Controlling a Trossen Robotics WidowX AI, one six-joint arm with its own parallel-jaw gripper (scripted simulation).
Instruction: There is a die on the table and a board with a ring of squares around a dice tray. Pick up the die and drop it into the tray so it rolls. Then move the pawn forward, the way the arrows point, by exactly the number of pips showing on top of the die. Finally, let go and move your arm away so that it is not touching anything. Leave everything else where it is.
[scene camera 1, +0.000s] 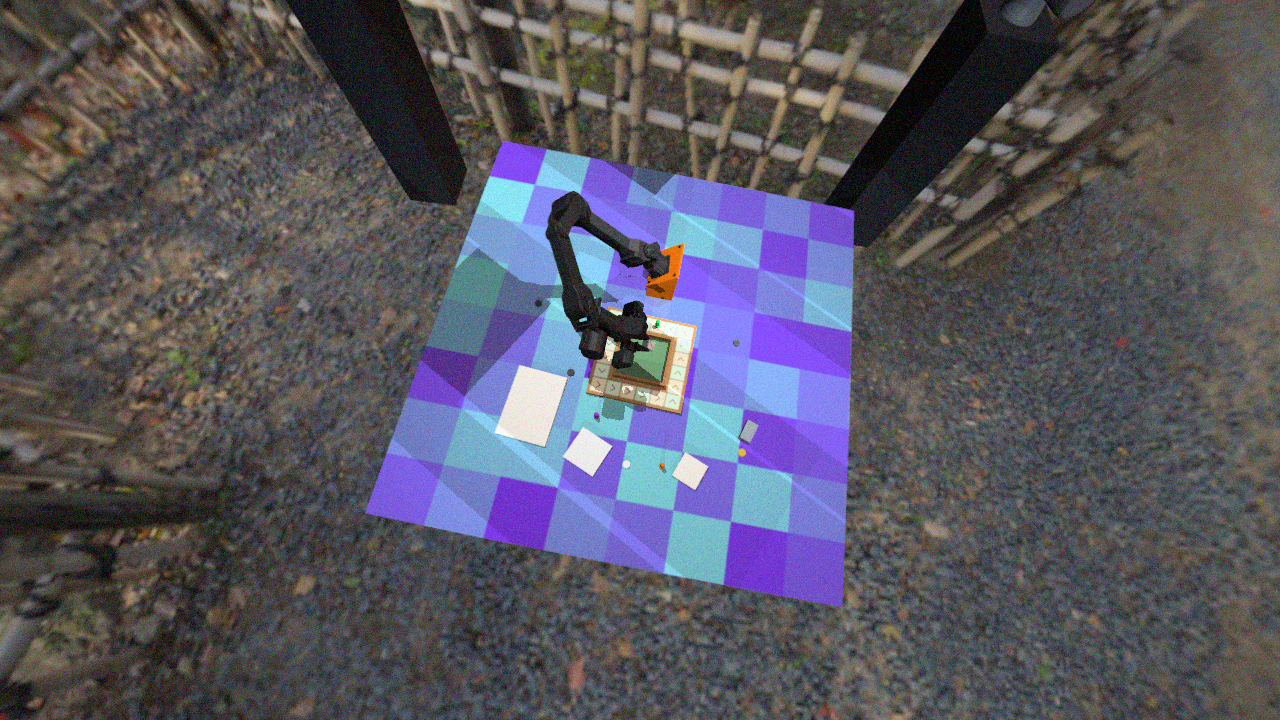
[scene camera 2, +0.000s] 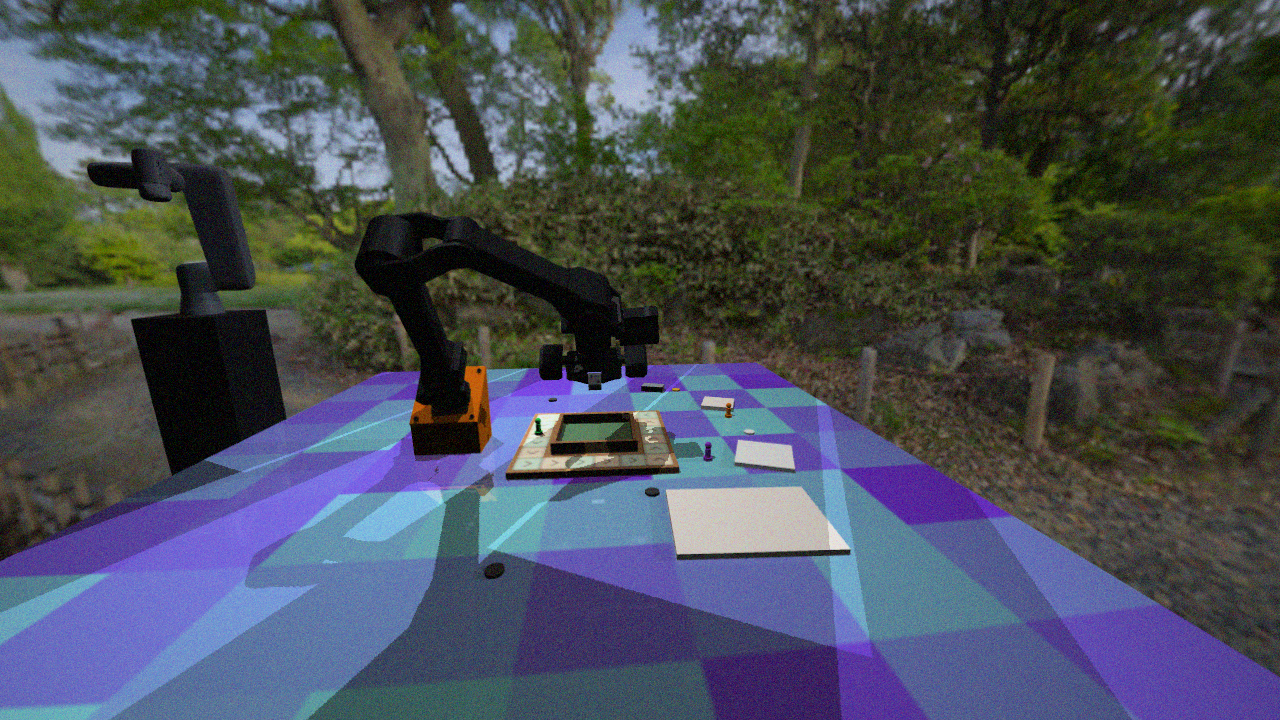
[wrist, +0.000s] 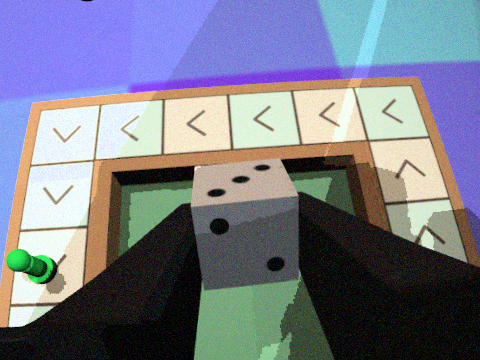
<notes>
The gripper (scene camera 2: 594, 381) holds a white die (wrist: 245, 214). Also in view: a green pawn (wrist: 41, 269), a white sheet (scene camera 2: 707, 524) and a green dice tray (scene camera 2: 610, 430).
The white sheet also shows in scene camera 1 (scene camera 1: 528, 414). The gripper is seen too in scene camera 1 (scene camera 1: 649, 346) and in the wrist view (wrist: 243, 212). The green dice tray also shows in scene camera 1 (scene camera 1: 648, 365) and in the wrist view (wrist: 278, 313). The wrist view does not show the white sheet: it is out of frame.
</notes>
